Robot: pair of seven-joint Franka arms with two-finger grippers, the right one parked.
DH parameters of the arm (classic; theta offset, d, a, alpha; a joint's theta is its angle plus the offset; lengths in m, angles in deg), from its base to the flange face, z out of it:
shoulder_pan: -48.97 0.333 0 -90
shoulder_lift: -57.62 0 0 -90
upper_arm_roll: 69.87 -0.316 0.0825 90
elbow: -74.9 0 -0.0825 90
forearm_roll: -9.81 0.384 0 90
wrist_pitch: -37.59 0 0.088 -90
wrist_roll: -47.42 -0.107 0 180
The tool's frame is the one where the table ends.
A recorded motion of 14 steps. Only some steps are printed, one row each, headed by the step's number.
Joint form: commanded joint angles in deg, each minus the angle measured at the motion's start. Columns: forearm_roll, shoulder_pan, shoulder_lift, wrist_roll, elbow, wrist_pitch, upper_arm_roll.
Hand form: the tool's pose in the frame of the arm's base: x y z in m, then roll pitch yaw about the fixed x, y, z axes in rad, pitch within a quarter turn. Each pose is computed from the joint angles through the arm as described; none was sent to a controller.
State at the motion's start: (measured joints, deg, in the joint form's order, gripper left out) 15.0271 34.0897 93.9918 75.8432 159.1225 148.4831 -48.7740
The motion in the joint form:
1: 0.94 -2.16 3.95 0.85 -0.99 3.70 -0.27
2: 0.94 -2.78 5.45 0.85 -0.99 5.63 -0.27
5: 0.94 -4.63 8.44 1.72 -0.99 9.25 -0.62
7: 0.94 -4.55 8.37 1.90 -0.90 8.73 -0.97
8: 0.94 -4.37 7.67 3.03 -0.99 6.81 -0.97
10: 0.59 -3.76 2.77 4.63 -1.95 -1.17 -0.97
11: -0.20 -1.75 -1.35 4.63 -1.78 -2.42 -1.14
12: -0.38 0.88 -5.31 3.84 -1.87 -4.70 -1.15
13: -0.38 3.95 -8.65 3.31 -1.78 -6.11 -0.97
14: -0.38 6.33 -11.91 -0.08 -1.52 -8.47 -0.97
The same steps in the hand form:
1: 0.5872 -0.3911 0.2812 3.0730 0.1663 -0.1393
2: 0.5848 -0.3990 0.2660 3.0611 0.1629 -0.1472
5: 0.5757 -0.4173 0.2344 3.0464 0.1602 -0.1527
7: 0.5770 -0.4130 0.2331 3.0561 0.1677 -0.1441
8: 0.5765 -0.4096 0.2395 3.0732 0.1845 -0.1234
10: 0.5765 -0.3977 0.2947 3.1206 0.2087 -0.0889
11: 0.5885 -0.3755 0.3400 3.1083 0.1665 -0.0508
12: 0.5994 -0.3455 0.3839 3.1084 0.1325 -0.0211
13: 0.6095 -0.3124 0.4201 3.1070 0.0978 0.0179
14: 0.6112 -0.2840 0.4518 3.1143 0.0795 -0.0024

